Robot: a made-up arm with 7 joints.
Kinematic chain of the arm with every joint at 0, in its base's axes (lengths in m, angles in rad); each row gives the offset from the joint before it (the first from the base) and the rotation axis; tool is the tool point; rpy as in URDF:
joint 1: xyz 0 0 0.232 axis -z
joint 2: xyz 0 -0.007 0.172 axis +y
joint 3: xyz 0 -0.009 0.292 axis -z
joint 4: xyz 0 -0.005 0.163 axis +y
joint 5: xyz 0 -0.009 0.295 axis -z
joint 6: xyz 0 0 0.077 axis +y
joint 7: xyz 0 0 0.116 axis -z
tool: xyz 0 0 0 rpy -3.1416 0 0
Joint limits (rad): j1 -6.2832..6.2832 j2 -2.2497..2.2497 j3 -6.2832..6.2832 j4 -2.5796..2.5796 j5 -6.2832..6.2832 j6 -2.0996..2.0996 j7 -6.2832..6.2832
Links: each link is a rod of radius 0.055 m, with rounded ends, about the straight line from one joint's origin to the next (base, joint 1, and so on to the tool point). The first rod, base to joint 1, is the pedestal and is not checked.
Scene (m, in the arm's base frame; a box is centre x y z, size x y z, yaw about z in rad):
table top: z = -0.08
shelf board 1: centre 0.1 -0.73 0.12 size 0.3 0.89 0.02 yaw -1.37
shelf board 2: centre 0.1 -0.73 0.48 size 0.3 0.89 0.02 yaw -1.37
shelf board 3: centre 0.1 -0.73 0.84 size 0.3 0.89 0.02 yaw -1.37
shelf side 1: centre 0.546 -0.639 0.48 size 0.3 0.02 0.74 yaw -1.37
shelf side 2: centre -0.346 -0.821 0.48 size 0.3 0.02 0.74 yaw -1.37
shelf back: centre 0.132 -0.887 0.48 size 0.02 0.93 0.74 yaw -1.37
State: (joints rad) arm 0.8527 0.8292 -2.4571 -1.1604 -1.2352 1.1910 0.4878
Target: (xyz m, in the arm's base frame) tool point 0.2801 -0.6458 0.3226
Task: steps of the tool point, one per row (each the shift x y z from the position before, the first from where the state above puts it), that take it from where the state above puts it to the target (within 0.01 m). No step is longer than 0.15 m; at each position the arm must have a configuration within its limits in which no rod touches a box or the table.
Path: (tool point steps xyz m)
1: -0.0178 0.0953 0.0186
2: -0.0185 0.1035 -0.0021
3: -0.0260 0.1072 -0.0164
4: 0.0678 -0.0273 -0.1073
5: 0.0383 -0.0054 -0.1220
6: 0.0050 0.0161 -0.1249
7: 0.0261 -0.0862 -0.0087
8: 0.0164 -0.0842 0.0006
9: 0.0081 -0.0783 0.0081

